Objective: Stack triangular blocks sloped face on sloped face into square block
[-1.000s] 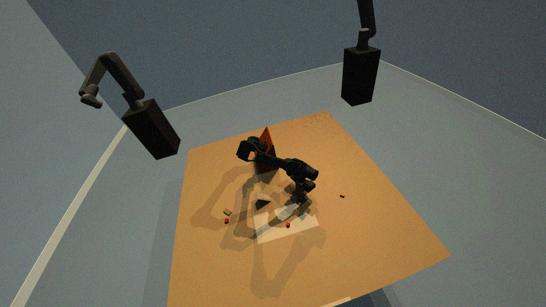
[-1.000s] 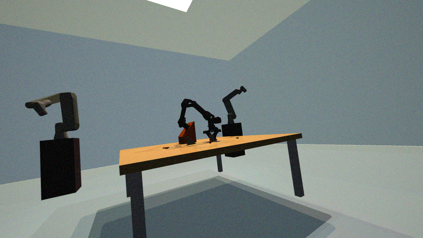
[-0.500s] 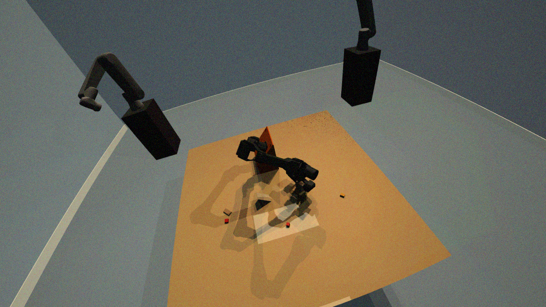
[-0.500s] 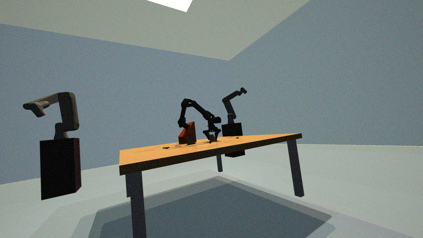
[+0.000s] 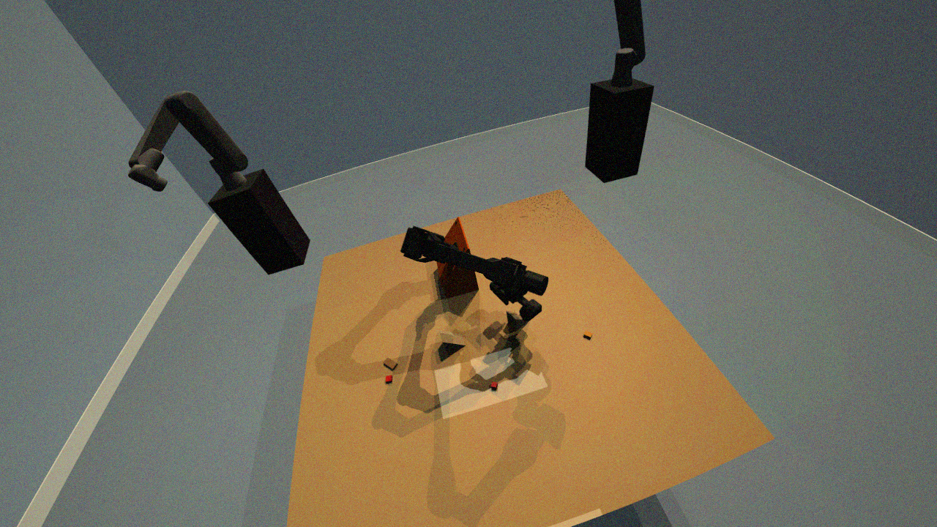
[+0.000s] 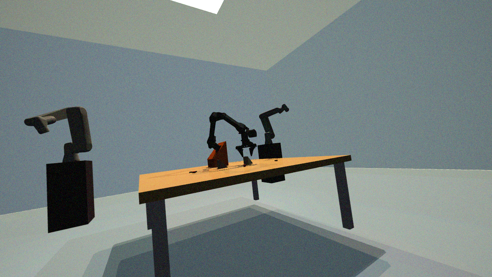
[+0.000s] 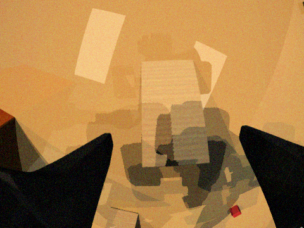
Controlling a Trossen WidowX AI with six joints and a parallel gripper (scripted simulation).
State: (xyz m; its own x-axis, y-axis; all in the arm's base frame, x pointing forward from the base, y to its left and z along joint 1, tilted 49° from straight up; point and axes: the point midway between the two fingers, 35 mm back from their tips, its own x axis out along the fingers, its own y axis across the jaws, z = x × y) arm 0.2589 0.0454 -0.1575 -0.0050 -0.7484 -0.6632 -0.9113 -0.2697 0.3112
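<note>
My gripper tip is 10 mm to the left of the triangular block and 50 mm above it. Round my gripper tip: brown block (20 mm ahead, 460 mm to the right, 60 mm below); orange cube (130 mm ahead, 200 mm to the left, 60 mm below).
</note>
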